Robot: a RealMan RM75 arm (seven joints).
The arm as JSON. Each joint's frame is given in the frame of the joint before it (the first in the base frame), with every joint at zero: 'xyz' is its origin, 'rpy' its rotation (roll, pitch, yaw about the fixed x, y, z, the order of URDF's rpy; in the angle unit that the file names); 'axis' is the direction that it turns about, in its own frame. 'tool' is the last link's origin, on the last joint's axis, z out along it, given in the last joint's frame.
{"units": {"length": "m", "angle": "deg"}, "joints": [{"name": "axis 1", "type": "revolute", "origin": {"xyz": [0.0, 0.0, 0.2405], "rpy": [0.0, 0.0, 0.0]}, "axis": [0.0, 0.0, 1.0]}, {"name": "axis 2", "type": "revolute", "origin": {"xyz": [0.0, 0.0, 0.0], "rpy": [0.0, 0.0, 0.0]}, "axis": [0.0, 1.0, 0.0]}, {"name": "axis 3", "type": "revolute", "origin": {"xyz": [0.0, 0.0, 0.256], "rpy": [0.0, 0.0, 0.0]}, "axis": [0.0, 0.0, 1.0]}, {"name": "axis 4", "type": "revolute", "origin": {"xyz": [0.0, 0.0, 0.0], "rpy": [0.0, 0.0, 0.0]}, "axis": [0.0, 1.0, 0.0]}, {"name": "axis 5", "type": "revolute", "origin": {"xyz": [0.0, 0.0, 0.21], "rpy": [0.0, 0.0, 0.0]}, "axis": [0.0, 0.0, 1.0]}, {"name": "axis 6", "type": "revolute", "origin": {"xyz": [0.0, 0.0, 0.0], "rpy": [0.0, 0.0, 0.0]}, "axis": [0.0, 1.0, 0.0]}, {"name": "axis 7", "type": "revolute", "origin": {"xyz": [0.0, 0.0, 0.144], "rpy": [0.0, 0.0, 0.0]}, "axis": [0.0, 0.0, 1.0]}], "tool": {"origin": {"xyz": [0.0, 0.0, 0.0], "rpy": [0.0, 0.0, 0.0]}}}
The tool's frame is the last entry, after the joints.
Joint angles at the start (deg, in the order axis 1, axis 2, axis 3, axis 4, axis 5, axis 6, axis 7): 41.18, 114.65, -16.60, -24.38, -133.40, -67.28, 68.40
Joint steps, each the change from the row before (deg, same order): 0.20, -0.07, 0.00, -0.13, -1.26, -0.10, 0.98; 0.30, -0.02, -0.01, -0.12, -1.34, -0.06, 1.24; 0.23, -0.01, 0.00, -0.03, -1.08, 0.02, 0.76; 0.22, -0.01, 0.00, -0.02, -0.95, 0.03, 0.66; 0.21, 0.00, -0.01, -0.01, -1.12, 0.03, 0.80; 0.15, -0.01, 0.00, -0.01, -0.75, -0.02, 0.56; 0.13, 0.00, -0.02, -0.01, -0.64, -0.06, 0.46; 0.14, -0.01, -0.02, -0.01, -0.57, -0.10, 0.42; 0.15, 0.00, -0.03, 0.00, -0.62, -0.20, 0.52; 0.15, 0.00, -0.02, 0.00, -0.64, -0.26, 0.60; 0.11, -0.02, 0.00, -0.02, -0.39, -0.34, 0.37; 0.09, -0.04, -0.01, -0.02, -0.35, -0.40, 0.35
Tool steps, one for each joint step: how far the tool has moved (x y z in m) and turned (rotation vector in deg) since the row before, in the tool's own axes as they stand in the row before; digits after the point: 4 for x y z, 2 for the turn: 0.0007, 0.0002, 0.0001, -0.43, 0.97, 0.21; 0.0003, 0.0005, 0.0007, -0.48, 1.01, 0.39; 0.0005, 0.0005, 0.0007, -0.35, 0.85, 0.13; 0.0003, 0.0004, 0.0006, -0.30, 0.74, 0.10; 0.0008, 0.0006, 0.0007, -0.35, 0.91, 0.18; 0.0004, 0.0004, 0.0004, -0.25, 0.59, 0.14; 0.0003, 0.0005, 0.0004, -0.26, 0.50, 0.09; 0.0001, 0.0005, 0.0004, -0.27, 0.43, 0.06; 0.0001, 0.0008, 0.0005, -0.40, 0.45, 0.14; 0.0001, 0.0010, 0.0005, -0.46, 0.46, 0.22; -0.0003, 0.0008, 0.0001, -0.42, 0.22, 0.11; -0.0003, 0.0008, 0.0000, -0.44, 0.20, 0.11
